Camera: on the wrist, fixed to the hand. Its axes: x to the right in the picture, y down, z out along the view.
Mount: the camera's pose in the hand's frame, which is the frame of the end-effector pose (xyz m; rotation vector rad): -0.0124 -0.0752 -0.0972 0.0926 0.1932 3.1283
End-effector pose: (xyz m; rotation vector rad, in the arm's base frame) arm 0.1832 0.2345 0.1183 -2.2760 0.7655 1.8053
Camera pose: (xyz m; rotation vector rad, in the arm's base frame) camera 0.3011 0.2633 0.1413 -0.5036 -1.8072 -0.0377
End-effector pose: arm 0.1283 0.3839 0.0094 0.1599 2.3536 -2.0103
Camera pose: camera 0.1361 0.4676 0.0999 1.8513 -0.1555 -0.0003
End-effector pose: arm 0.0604 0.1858 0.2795 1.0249 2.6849 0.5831
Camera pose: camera -0.0068 0.0983 0.3351 -2.4347 0.8972 -0.2684
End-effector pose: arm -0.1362 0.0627 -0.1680 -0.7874 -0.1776 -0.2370
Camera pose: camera -0.1621 -0.0565 -0.1874 -0.1539 1.2577 2.5780
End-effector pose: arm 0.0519 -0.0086 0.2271 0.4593 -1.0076 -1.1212
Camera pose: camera 0.0939 -0.0441 0.1165 -0.9553 -0.4277 1.7407
